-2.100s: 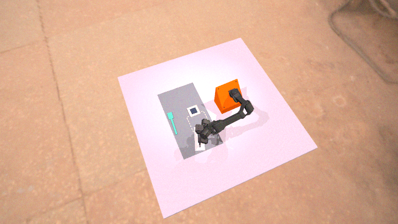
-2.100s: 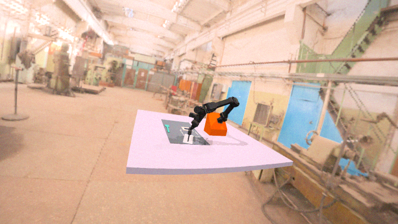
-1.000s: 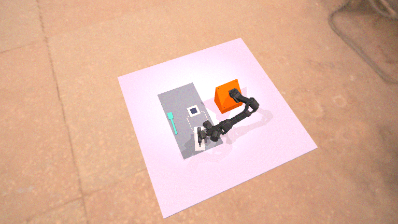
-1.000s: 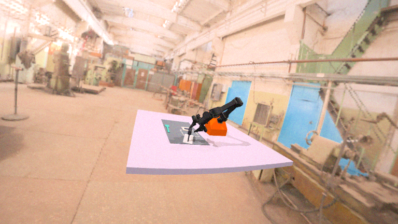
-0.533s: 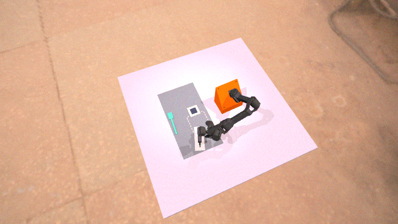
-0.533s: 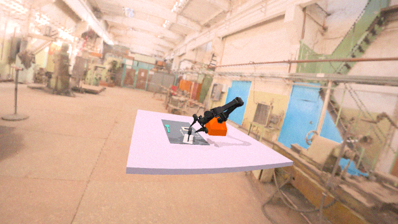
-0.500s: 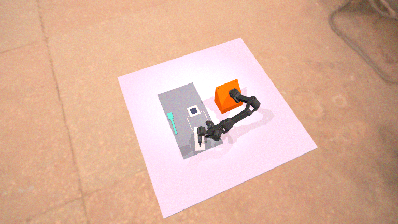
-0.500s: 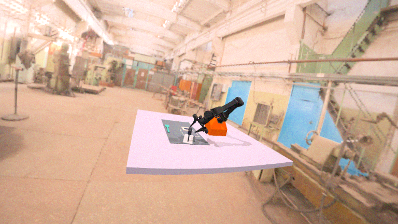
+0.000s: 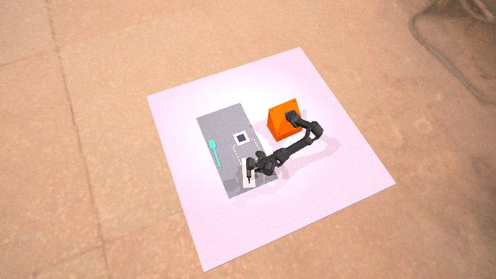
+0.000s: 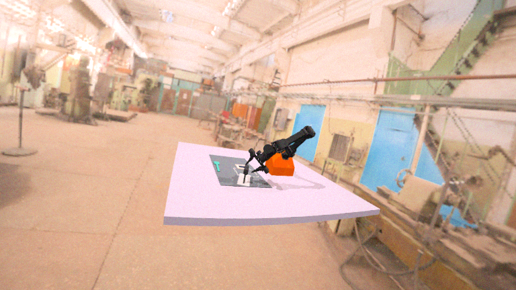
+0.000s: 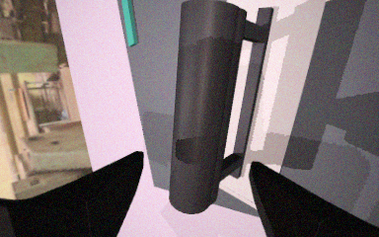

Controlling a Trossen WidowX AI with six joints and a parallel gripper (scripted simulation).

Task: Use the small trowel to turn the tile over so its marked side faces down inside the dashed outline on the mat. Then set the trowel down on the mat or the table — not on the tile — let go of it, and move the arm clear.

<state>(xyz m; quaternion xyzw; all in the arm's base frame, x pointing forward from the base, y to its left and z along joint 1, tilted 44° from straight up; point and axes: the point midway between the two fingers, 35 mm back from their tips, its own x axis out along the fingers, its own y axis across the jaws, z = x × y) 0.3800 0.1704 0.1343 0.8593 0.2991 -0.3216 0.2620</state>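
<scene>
Now: the trowel 10 mm ahead of my gripper tip and 50 mm below it. The rest, counted from my gripper tip: teal flat tool (140 mm ahead, 260 mm to the right, 80 mm below); grey mat (230 mm to the right, 110 mm below); tile (70 mm behind, 270 mm to the right, 80 mm below).
</scene>
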